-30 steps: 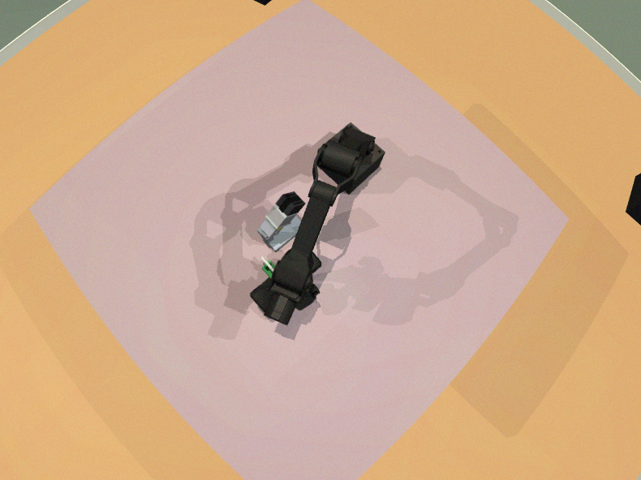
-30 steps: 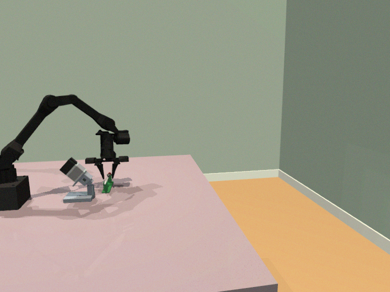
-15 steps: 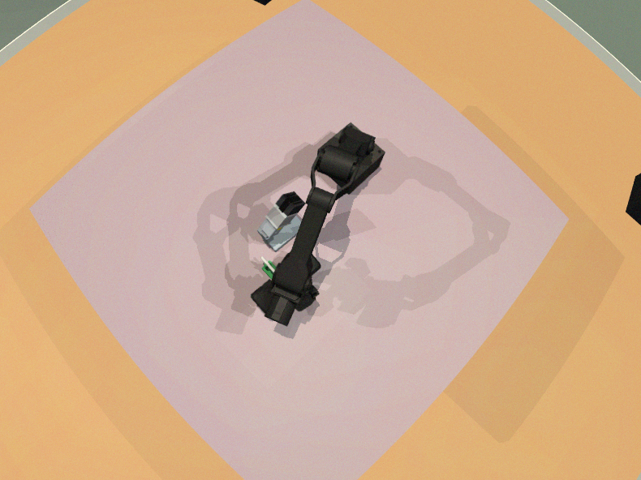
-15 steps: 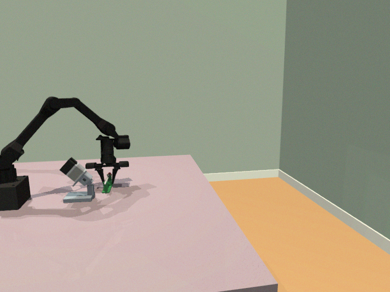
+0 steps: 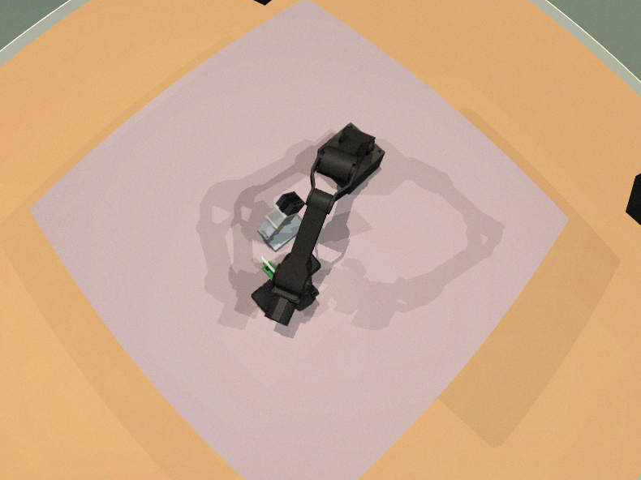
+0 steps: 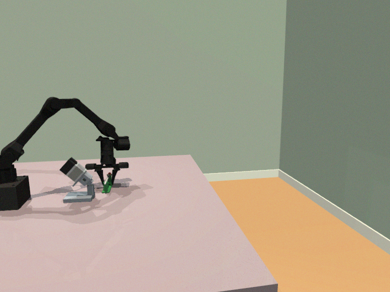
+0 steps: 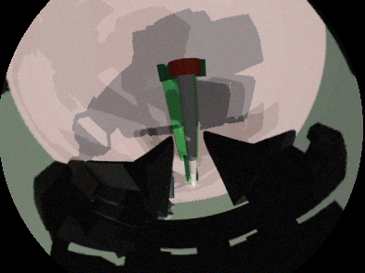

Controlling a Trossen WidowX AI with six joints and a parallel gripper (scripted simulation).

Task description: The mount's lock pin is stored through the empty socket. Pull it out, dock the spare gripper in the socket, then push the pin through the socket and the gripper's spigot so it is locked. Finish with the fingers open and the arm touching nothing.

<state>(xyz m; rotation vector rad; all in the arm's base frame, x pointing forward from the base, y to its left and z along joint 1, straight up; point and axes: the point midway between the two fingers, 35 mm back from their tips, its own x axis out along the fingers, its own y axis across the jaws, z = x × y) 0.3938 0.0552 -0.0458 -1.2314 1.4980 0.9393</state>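
My gripper tip is 1 cm to the right of the green holder and 1 cm below it. Also, from my gripper tip: spare gripper: 13 cm behind, 9 cm to the right, 10 cm above; then mount: 10 cm behind, 9 cm to the right, 4 cm above.
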